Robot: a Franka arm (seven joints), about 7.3 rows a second.
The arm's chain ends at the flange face. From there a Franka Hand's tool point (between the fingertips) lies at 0.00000 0.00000 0.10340 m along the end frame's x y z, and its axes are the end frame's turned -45 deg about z.
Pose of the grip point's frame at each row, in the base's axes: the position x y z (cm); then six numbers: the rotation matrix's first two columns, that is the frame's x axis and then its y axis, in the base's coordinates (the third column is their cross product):
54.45, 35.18, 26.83, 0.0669, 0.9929, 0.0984, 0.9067, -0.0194, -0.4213
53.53, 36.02, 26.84, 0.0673, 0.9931, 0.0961, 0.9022, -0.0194, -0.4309
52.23, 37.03, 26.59, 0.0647, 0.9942, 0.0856, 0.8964, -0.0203, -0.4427
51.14, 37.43, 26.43, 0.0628, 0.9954, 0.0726, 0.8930, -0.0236, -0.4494
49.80, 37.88, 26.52, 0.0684, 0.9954, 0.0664, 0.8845, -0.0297, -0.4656
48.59, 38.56, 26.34, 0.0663, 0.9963, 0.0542, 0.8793, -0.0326, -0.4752
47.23, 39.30, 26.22, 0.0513, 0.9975, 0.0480, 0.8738, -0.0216, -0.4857
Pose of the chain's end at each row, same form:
58.76, 33.97, 36.15, 0.6884, 0.6884, -0.2283, 0.5938, -0.7158, -0.3675
57.94, 34.82, 36.12, 0.6855, 0.6885, -0.2367, 0.5904, -0.7159, -0.3726
56.76, 35.94, 35.82, 0.6796, 0.6887, -0.2525, 0.5881, -0.7174, -0.3736
55.75, 36.47, 35.64, 0.6759, 0.6872, -0.2664, 0.5870, -0.7205, -0.3691
54.57, 36.94, 35.64, 0.6738, 0.6829, -0.2823, 0.5771, -0.7249, -0.3762
53.47, 37.74, 35.42, 0.6686, 0.6814, -0.2977, 0.5749, -0.7275, -0.3743
52.23, 38.61, 35.24, 0.6541, 0.6901, -0.3095, 0.5816, -0.7206, -0.3774

